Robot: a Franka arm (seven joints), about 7 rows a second.
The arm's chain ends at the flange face. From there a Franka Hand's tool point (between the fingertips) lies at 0.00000 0.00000 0.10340 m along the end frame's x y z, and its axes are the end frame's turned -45 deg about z.
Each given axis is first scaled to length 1.
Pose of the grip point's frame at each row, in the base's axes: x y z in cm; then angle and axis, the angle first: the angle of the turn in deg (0 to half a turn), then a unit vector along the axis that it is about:
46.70 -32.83 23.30 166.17 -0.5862 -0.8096 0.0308
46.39 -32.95 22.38 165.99 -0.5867 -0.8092 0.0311
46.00 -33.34 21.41 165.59 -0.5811 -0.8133 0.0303
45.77 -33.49 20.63 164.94 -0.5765 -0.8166 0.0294
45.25 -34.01 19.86 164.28 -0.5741 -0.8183 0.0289
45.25 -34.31 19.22 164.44 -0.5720 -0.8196 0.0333
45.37 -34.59 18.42 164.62 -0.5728 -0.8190 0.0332
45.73 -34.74 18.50 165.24 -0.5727 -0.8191 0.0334
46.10 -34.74 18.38 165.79 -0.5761 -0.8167 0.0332
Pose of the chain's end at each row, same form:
49.07 -33.77 33.32 168.58 -0.8494 -0.5224 0.0747
48.79 -33.91 32.39 168.42 -0.8497 -0.5218 0.0756
48.45 -34.33 31.41 168.02 -0.8460 -0.5277 0.0762
48.31 -34.55 30.60 167.38 -0.8429 -0.5324 0.0775
47.88 -35.14 29.80 166.75 -0.8412 -0.5348 0.0793
47.91 -35.34 29.16 167.09 -0.8397 -0.5368 0.0828
48.00 -35.61 28.37 167.25 -0.8402 -0.5359 0.0821
48.28 -35.69 28.48 167.83 -0.8403 -0.5361 0.0802
48.56 -35.65 28.38 168.33 -0.8427 -0.5327 0.0782

